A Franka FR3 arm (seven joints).
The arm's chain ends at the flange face. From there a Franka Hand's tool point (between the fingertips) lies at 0.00 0.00 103.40 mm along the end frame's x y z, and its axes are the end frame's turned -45 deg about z.
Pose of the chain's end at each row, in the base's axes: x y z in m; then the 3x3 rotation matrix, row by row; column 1 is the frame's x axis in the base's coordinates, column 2 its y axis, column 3 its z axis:
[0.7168, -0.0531, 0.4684], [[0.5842, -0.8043, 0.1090], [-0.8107, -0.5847, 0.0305], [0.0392, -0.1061, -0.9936]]
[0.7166, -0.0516, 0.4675], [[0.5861, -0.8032, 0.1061], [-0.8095, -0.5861, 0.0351], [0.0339, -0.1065, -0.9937]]
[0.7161, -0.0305, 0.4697], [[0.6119, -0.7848, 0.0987], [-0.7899, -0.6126, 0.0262], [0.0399, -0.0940, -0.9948]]
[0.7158, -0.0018, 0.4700], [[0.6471, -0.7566, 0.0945], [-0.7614, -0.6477, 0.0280], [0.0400, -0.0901, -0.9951]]
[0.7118, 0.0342, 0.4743], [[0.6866, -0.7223, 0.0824], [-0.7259, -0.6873, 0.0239], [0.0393, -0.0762, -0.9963]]
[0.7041, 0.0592, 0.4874], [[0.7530, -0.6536, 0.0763], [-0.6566, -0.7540, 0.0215], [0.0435, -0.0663, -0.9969]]
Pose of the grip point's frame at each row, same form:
[0.7281, -0.0499, 0.3657], [[0.9818, -0.1556, 0.1090], [-0.1598, -0.9867, 0.0305], [0.1027, -0.0473, -0.9936]]
[0.7276, -0.0480, 0.3648], [[0.9824, -0.1535, 0.1061], [-0.1580, -0.9868, 0.0351], [0.0993, -0.0513, -0.9937]]
[0.7263, -0.0278, 0.3668], [[0.9876, -0.1223, 0.0987], [-0.1254, -0.9917, 0.0262], [0.0947, -0.0383, -0.9948]]
[0.7256, 0.0011, 0.3671], [[0.9926, -0.0774, 0.0945], [-0.0804, -0.9964, 0.0280], [0.0920, -0.0354, -0.9951]]
[0.7203, 0.0367, 0.3713], [[0.9962, -0.0252, 0.0824], [-0.0273, -0.9993, 0.0239], [0.0817, -0.0261, -0.9963]]
[0.7120, 0.0614, 0.3843], [[0.9946, 0.0703, 0.0763], [0.0689, -0.9974, 0.0215], [0.0776, -0.0161, -0.9969]]

